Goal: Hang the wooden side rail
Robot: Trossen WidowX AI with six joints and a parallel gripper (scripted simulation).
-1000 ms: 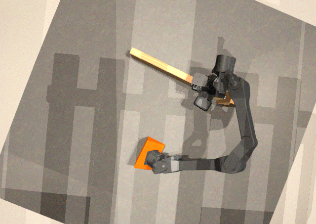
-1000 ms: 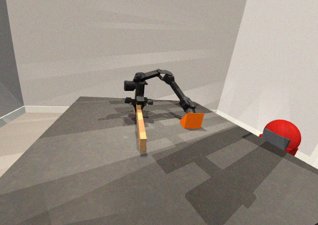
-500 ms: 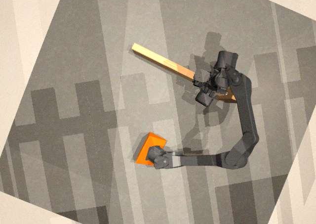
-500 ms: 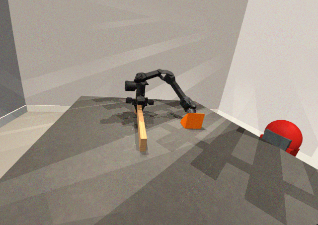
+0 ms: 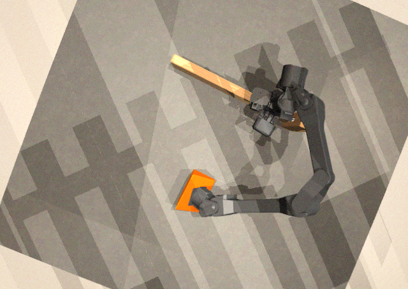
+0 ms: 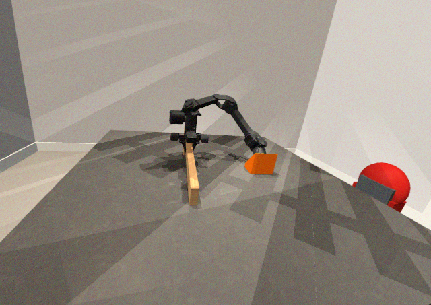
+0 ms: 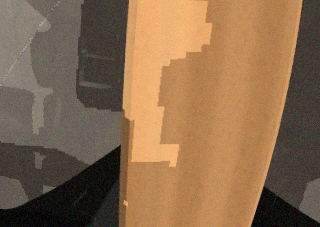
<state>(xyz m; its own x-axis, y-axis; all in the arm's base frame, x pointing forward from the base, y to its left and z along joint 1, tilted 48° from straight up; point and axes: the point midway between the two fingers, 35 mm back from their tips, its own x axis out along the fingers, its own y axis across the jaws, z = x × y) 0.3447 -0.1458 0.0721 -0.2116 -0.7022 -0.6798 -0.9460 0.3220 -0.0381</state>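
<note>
My gripper tip is now 10 cm to the left of the wooden headboard post, 5 cm below it and 2 cm past it.
</note>
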